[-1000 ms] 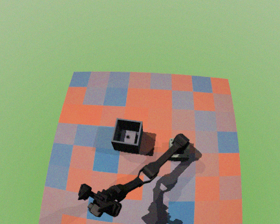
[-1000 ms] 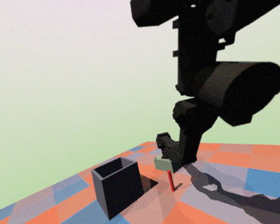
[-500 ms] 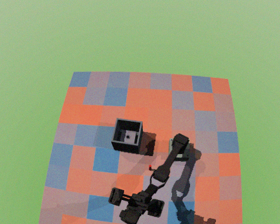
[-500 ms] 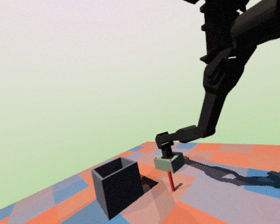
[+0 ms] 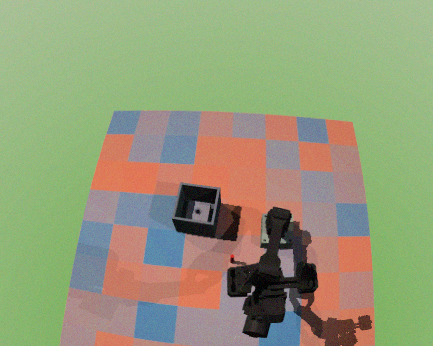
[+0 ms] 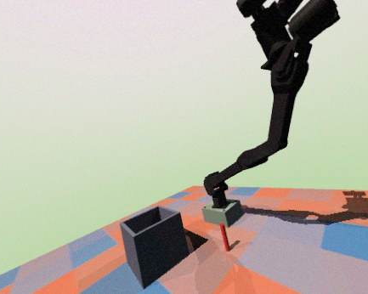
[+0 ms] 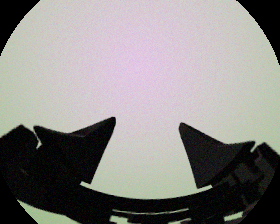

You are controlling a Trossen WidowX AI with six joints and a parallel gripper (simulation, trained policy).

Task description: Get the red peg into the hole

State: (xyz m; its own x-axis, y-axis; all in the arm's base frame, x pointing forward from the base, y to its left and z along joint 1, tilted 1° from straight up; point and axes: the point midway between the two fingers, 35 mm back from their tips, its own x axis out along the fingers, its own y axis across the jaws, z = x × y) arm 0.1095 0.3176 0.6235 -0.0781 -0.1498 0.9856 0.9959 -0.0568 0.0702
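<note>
Right now the red peg is 6 cm ahead of my gripper tip, 22 cm to the right of it and 68 cm below it. Round my gripper tip: pale grey plate 19 cm ahead, 42 cm to the right, 67 cm below.
</note>
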